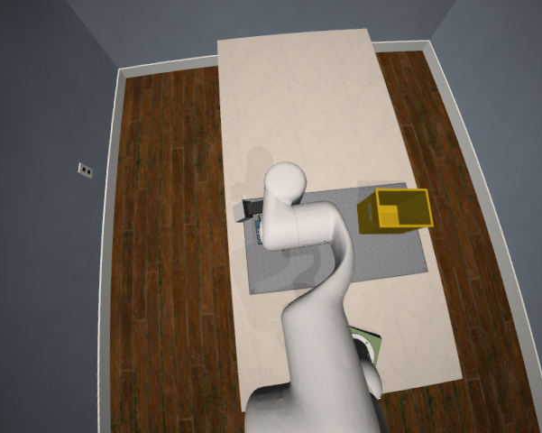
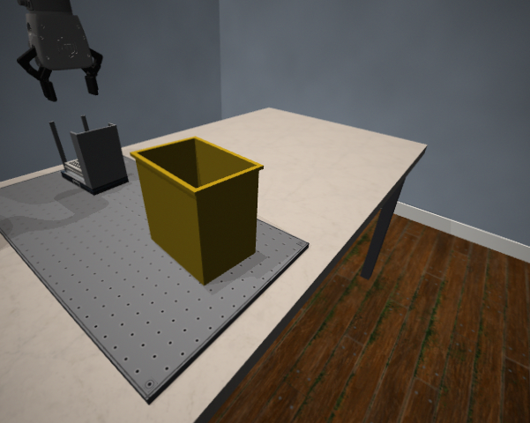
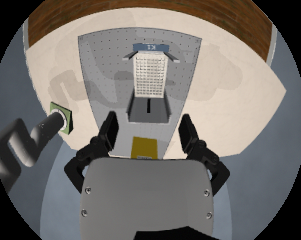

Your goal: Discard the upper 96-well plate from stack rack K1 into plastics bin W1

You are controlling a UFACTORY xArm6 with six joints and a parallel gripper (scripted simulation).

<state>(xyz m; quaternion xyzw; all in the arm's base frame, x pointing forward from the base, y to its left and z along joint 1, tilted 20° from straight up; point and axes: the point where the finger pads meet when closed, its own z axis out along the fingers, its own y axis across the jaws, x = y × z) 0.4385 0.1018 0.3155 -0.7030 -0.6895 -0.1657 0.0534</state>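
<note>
Right now my hand is 180 mm above the white 96-well plate. Also, from my hand: yellow plastics bin W1 (20 mm behind, 410 mm to the right, 130 mm below).
</note>
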